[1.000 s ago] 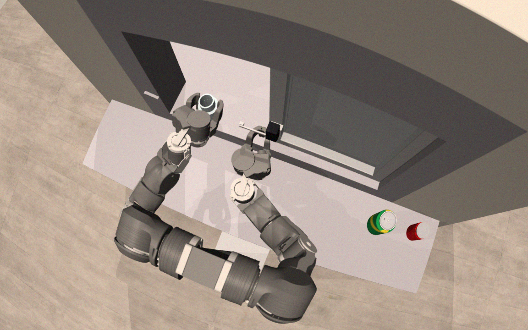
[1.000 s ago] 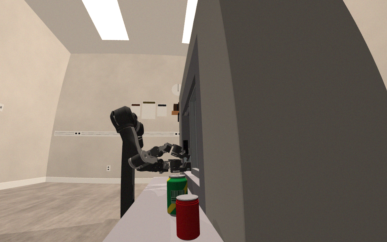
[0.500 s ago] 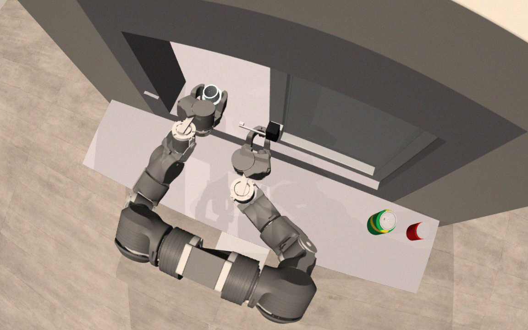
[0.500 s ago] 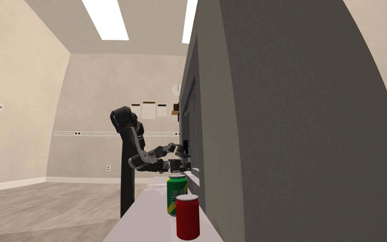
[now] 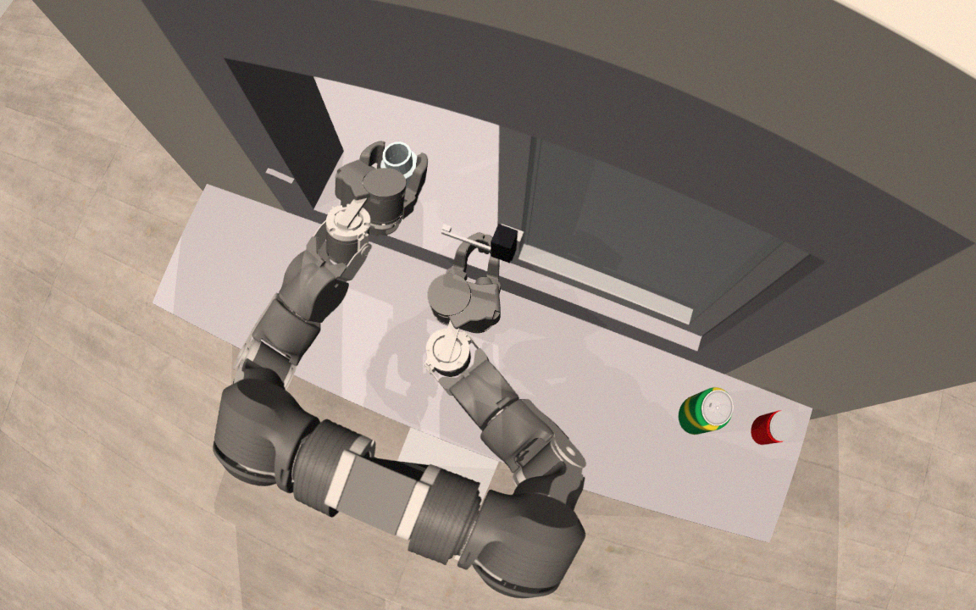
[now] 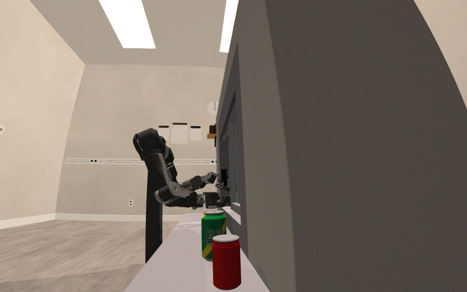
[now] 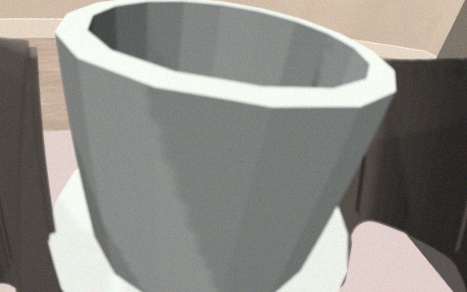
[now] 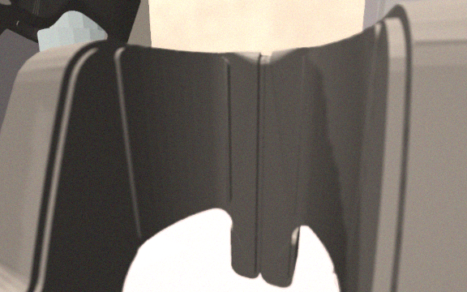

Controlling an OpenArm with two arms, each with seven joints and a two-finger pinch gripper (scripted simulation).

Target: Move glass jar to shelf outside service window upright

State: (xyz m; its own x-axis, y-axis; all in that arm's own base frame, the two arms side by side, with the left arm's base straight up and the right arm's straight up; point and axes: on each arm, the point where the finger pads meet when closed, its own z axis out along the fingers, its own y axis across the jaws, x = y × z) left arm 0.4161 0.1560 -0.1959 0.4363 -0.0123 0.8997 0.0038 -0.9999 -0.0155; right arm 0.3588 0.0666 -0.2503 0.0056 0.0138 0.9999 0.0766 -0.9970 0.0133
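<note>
The sill is 4 cm ahead of my right hand, 4 cm to the right of it and 9 cm below it. Also, from my right hand: upright: 6 cm ahead, 4 cm to the right, 18 cm above; black handle: 3 cm behind, 11 cm above; glass jar: 6 cm ahead, 15 cm to the left, 2 cm above.
</note>
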